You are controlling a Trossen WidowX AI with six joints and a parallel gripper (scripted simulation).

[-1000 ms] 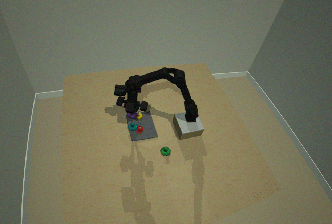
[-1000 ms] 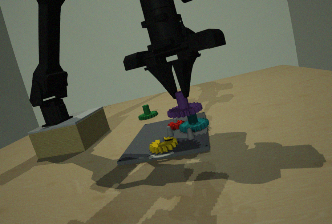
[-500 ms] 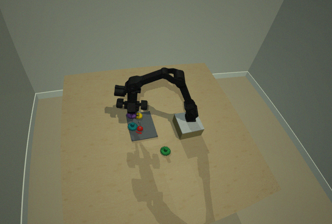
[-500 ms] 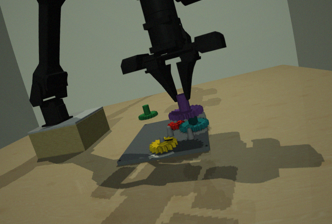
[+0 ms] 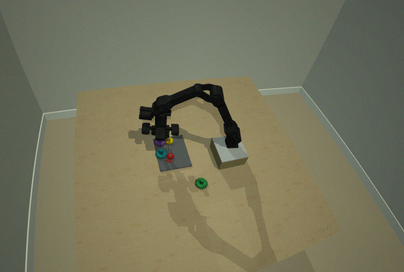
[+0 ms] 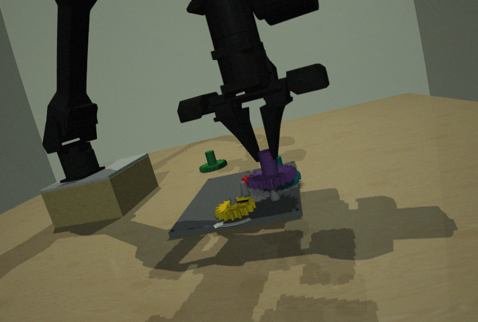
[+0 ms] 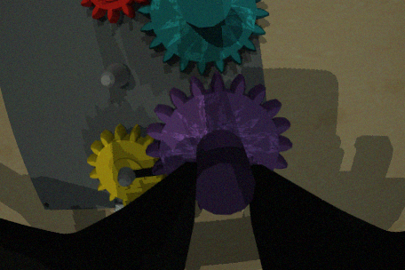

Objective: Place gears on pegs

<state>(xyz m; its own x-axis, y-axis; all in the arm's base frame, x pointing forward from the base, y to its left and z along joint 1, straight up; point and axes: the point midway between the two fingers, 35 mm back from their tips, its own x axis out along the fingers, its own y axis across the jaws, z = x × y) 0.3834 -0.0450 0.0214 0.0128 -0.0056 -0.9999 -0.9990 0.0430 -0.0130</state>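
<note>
Now: the yellow gear 5 cm behind my gripper tip, 3 cm to the right of it and 5 cm below it. The rest, counted from my gripper tip: teal gear 1 cm behind, 6 cm to the left, 4 cm below; white arrow 4 cm behind, 6 cm to the right, 5 cm below; purple gear 1 cm below.
</note>
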